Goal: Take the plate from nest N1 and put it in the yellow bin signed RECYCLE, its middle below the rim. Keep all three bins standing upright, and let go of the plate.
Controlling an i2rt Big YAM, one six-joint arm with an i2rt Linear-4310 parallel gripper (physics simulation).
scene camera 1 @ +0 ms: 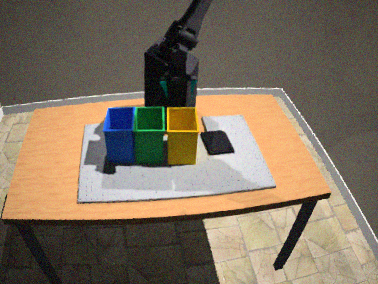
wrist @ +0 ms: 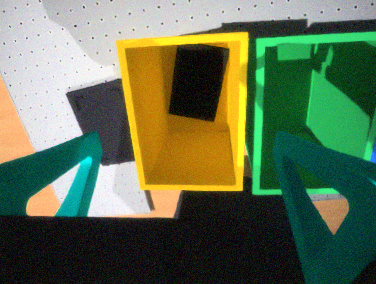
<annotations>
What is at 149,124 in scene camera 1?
A green bin.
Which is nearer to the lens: the black plate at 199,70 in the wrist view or the green bin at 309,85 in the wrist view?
The black plate.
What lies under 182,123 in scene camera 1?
A yellow bin.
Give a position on a yellow bin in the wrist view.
172,152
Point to a black nest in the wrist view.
At 103,111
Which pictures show the black plate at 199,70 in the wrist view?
The wrist view only.
</annotations>
